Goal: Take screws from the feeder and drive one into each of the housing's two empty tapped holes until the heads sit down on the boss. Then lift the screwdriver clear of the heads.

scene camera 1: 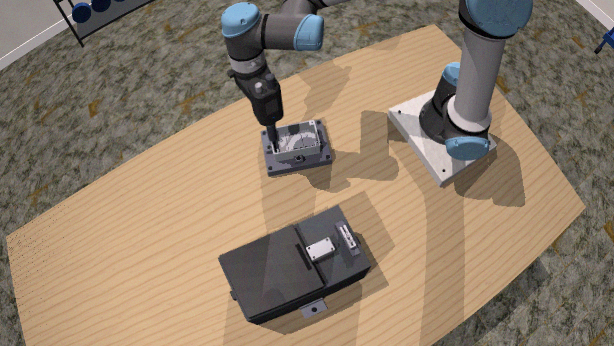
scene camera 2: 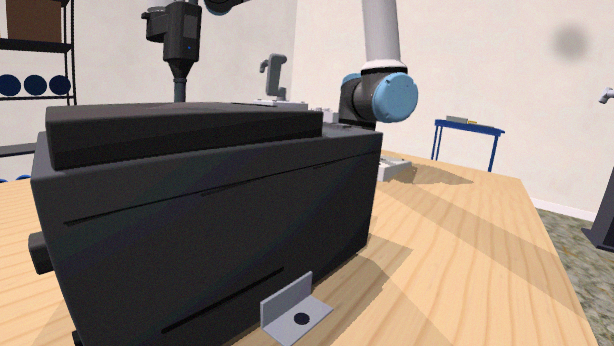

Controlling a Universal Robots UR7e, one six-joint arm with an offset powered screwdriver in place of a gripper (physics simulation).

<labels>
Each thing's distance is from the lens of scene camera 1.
dark fixture plate (scene camera 1: 316, 160): 103 cm
</labels>
